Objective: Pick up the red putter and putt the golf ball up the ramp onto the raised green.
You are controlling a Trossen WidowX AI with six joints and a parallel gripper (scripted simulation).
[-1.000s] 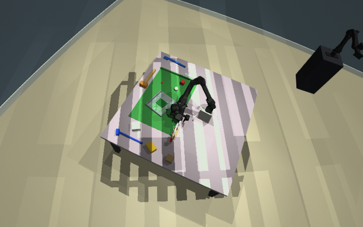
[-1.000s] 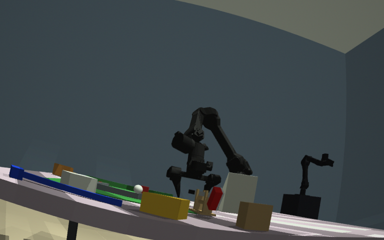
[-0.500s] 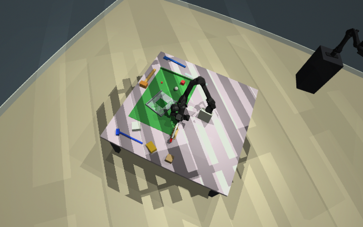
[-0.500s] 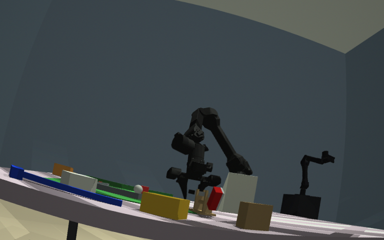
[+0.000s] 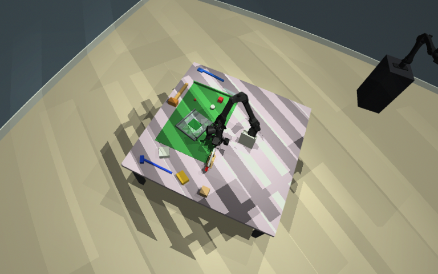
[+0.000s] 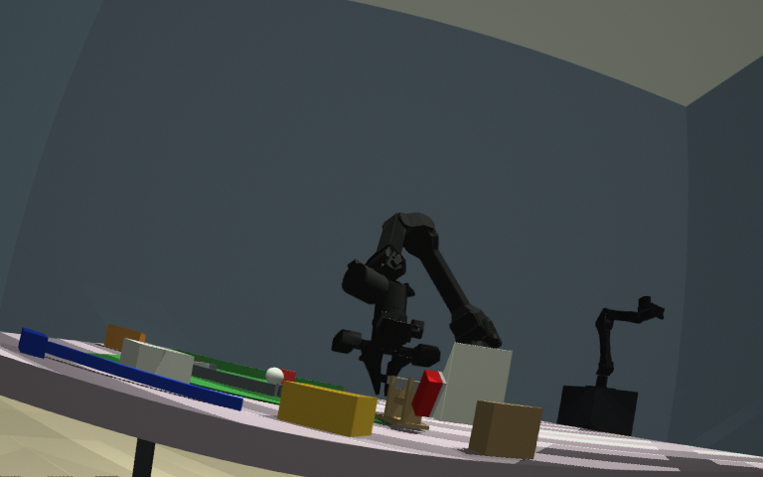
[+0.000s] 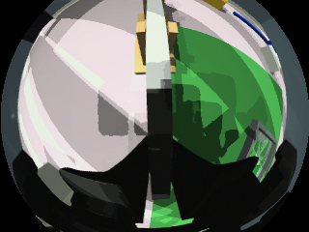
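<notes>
My gripper tip is 110 mm to the right of the red putter and 20 mm below it. Round my gripper tip: green mat: 230 mm to the right, 220 mm ahead, 40 mm below; then white golf ball: 380 mm to the right, 140 mm ahead, 10 mm below; then wooden stand: 130 mm to the left.
</notes>
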